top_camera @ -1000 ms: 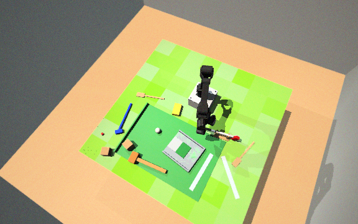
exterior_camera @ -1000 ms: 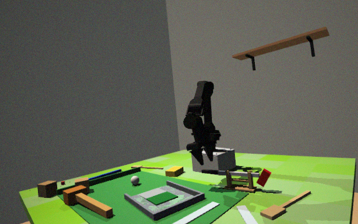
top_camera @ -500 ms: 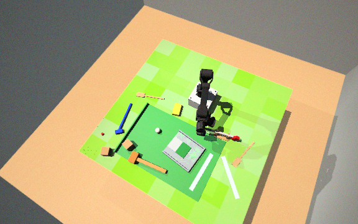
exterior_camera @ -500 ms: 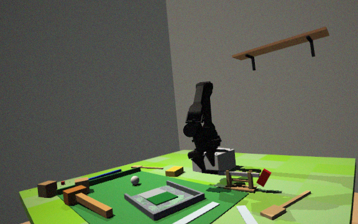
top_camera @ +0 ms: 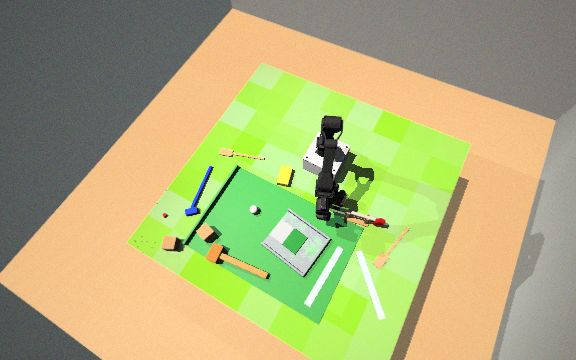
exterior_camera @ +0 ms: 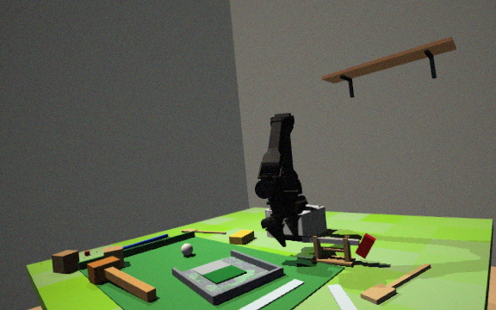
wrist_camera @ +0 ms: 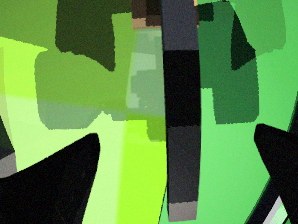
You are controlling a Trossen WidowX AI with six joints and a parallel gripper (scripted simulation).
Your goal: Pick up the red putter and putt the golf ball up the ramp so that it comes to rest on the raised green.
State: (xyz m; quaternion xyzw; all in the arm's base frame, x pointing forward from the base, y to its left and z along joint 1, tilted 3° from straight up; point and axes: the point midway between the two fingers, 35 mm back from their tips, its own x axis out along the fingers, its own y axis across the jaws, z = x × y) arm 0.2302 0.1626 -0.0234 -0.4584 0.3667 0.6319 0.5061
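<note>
Right now my gripper tip is 50 mm past the yellow block, 290 mm to the left of it and 30 mm above it. From my gripper tip the other things lie so: red putter (30 mm behind, 110 mm to the left, 10 mm above); white golf ball (190 mm ahead, 330 mm to the right, 20 mm below); wooden gate (30 mm behind, 130 mm to the left, 10 mm below).
</note>
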